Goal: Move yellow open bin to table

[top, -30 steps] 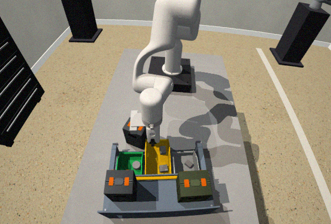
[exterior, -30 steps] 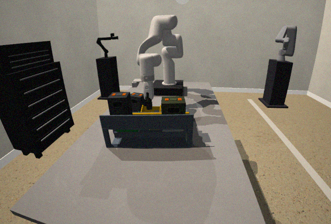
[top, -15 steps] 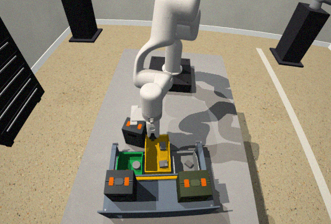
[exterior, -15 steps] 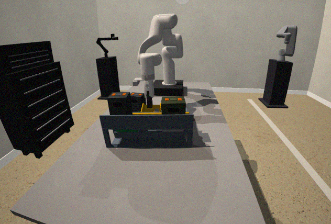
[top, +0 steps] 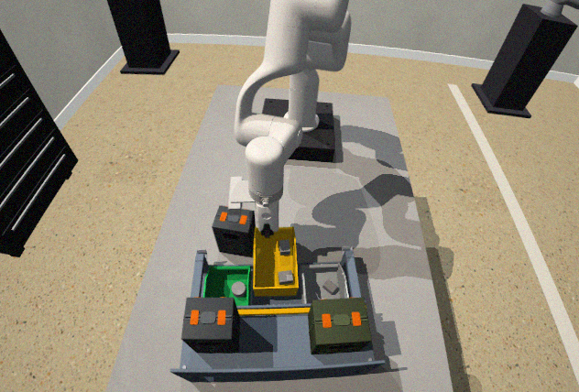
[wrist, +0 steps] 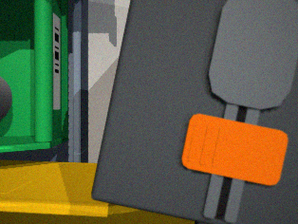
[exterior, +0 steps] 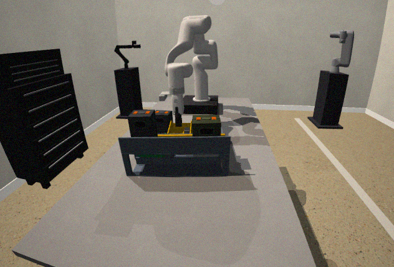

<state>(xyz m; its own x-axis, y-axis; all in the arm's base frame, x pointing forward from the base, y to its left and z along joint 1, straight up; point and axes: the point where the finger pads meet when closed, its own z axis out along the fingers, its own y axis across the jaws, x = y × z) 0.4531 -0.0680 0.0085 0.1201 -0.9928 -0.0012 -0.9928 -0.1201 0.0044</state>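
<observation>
Right now the yellow open bin is 8 cm ahead of my hand, 3 cm to the left of it and 1 cm below it. Also, from my hand: green bin 19 cm ahead, 7 cm to the right, 3 cm below; grey shelf 20 cm ahead, 4 cm to the left, 1 cm below; grey bin 16 cm ahead, 15 cm to the left, 3 cm below.
</observation>
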